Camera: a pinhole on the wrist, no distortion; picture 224 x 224 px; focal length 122.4 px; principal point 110.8 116.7 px. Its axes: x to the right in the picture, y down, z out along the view. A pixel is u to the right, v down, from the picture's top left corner.
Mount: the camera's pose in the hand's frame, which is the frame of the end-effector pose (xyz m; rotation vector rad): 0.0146 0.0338 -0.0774 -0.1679 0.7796 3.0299
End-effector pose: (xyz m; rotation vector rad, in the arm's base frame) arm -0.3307 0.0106 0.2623 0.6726 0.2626 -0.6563
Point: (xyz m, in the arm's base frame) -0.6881 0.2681 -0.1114
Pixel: behind the camera
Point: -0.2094 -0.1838 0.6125
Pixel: 91 154
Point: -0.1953 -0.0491 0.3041
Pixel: 9 148
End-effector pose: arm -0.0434 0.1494 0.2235 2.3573 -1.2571 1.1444
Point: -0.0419 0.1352 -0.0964
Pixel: 196 172
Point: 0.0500 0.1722 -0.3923
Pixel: 209 191
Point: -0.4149 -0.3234 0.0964
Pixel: 87 11
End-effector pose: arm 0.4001 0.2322 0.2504 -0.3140 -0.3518 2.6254
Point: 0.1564 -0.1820 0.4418
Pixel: 107 88
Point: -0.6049 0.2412 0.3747
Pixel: outside the picture
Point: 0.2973 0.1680 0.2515
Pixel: 57 116
